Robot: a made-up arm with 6 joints.
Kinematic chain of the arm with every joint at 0, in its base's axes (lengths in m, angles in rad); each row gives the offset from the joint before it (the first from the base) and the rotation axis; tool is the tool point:
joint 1: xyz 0 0 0.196 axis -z
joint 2: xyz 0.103 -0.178 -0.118 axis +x
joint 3: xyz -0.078 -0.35 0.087 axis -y
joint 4: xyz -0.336 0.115 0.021 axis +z
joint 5: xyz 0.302 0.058 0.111 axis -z
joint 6: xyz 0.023 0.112 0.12 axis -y
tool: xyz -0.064 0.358 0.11
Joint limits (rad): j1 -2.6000..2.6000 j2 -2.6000..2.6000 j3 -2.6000..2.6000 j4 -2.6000..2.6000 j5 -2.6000..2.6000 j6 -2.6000..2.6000
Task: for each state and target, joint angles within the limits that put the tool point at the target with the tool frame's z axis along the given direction. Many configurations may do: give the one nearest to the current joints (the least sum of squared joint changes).
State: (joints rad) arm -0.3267 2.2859 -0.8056 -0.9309 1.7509 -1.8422
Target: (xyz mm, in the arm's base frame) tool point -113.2 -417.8 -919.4 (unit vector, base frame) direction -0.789 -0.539 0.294
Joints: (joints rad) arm -0.3572 1.9688 -0.4957 -1.0878 2.4491 -1.9345
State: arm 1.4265 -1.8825 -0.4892 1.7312 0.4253 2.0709
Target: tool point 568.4 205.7 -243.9 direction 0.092 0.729 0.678
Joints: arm 1.7102 -1.6189 -0.9330 1.2017 0.1681 2.2343
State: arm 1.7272 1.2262 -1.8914 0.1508 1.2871 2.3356
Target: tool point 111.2 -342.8 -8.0 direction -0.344 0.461 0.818
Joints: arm 1.5485 2.0466 -1.0878 -0.5011 0.9026 2.0390
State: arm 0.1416 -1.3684 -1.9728 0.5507 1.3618 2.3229
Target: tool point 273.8 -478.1 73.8 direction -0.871 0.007 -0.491
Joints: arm -0.2596 -1.2634 -1.5895 0.1450 1.6134 2.5705
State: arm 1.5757 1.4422 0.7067 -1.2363 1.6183 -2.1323
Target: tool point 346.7 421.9 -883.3 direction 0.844 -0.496 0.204
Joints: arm 2.1671 1.5875 0.8652 -1.7795 1.5961 -2.1984
